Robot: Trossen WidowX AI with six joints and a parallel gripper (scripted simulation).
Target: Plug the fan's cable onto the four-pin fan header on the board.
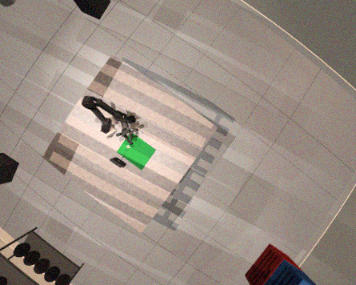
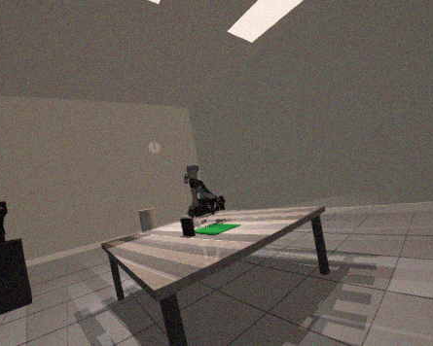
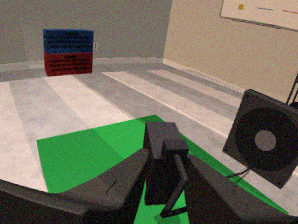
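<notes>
Right now the cream four-pin fan header is 12 cm below my gripper tip, 7 cm to the right of it and 3 cm behind it. Also, from my gripper tip: green board 13 cm below, 7 cm to the right, 6 cm ahead; then black fan plug 1 cm below; then black fan 22 cm to the right, 6 cm below, 3 cm behind.
</notes>
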